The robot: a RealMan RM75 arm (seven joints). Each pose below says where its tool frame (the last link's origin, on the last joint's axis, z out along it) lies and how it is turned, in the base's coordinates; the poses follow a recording.
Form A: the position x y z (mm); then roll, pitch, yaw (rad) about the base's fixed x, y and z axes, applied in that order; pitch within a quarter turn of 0, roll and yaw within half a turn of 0.
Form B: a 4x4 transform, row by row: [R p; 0 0 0 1], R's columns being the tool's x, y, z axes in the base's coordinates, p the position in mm. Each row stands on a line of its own. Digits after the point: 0 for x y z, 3 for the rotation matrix.
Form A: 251 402 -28 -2.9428 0.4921 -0.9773
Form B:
0.493 -0.865 -0.095 251
-0.731 -0.471 0.494 402
-0.472 -0.174 -0.864 -28
0 0 0 1

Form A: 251 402 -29 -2.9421 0.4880 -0.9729
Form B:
0.497 -0.862 -0.095 251
-0.730 -0.475 0.491 402
-0.469 -0.175 -0.866 -29
0 0 0 1

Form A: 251 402 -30 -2.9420 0.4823 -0.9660
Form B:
0.504 -0.859 -0.095 251
-0.729 -0.482 0.487 402
-0.464 -0.176 -0.868 -30
0 0 0 1

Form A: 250 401 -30 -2.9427 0.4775 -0.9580
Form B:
0.511 -0.854 -0.097 250
-0.727 -0.490 0.482 401
-0.460 -0.175 -0.871 -30
0 0 0 1

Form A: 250 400 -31 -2.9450 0.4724 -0.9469
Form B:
0.520 -0.848 -0.102 250
-0.723 -0.501 0.476 400
-0.455 -0.174 -0.873 -31
0 0 0 1

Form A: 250 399 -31 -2.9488 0.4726 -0.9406
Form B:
0.525 -0.844 -0.108 250
-0.719 -0.508 0.474 399
-0.455 -0.171 -0.874 -31
0 0 0 1

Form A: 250 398 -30 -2.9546 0.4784 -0.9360
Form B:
0.526 -0.842 -0.119 250
-0.715 -0.514 0.474 398
-0.460 -0.165 -0.872 -30
0 0 0 1

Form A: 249 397 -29 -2.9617 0.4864 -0.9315
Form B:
0.527 -0.839 -0.131 249
-0.709 -0.520 0.476 397
-0.467 -0.158 -0.870 -29
0 0 0 1

